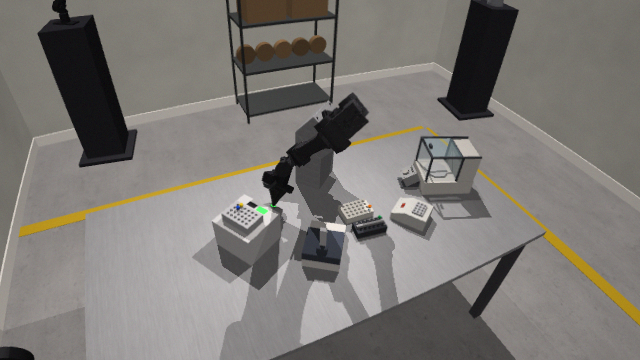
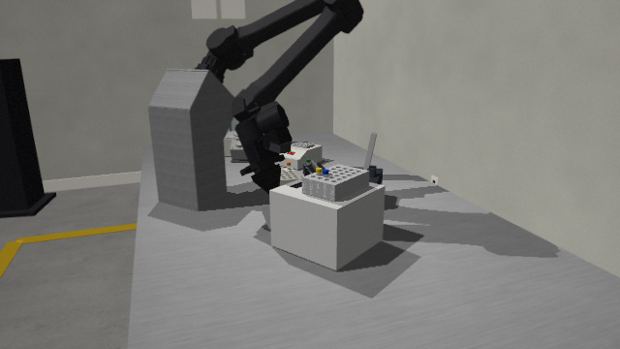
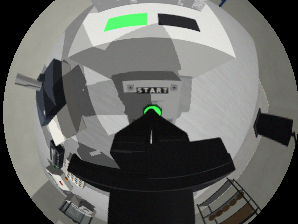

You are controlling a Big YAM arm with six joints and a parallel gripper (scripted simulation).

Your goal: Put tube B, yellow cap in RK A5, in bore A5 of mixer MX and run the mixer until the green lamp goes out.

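Now: hand 1 cm above the green start key. Round my hand: black magnet block: 17 cm ahead, 36 cm to the left, 6 cm below; then grey shaking block: 12 cm ahead, 14 cm to the right, 8 cm above; then tube rack RK: 6 cm ahead, 34 cm to the left, 6 cm below.
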